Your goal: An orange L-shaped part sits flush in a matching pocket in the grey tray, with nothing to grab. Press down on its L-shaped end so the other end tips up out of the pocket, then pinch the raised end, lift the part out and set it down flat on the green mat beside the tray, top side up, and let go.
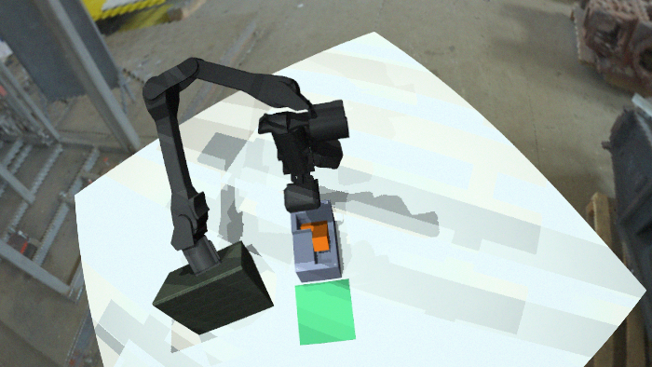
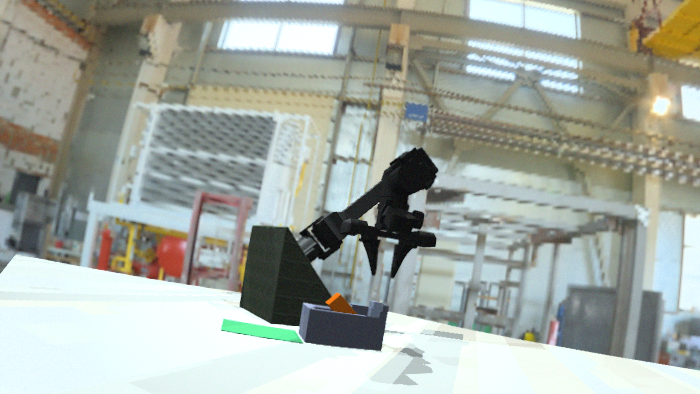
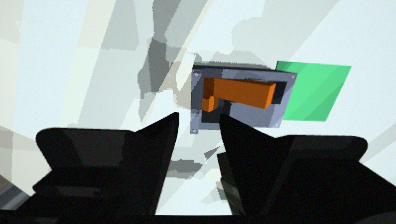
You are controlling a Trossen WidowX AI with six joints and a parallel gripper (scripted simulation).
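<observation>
My gripper tip is 30 mm past the orange L-shaped part, 30 mm to the left of it and 100 mm above it. From my gripper tip the other things lie so: green mat: 120 mm behind, 190 mm to the right, 160 mm below.
</observation>
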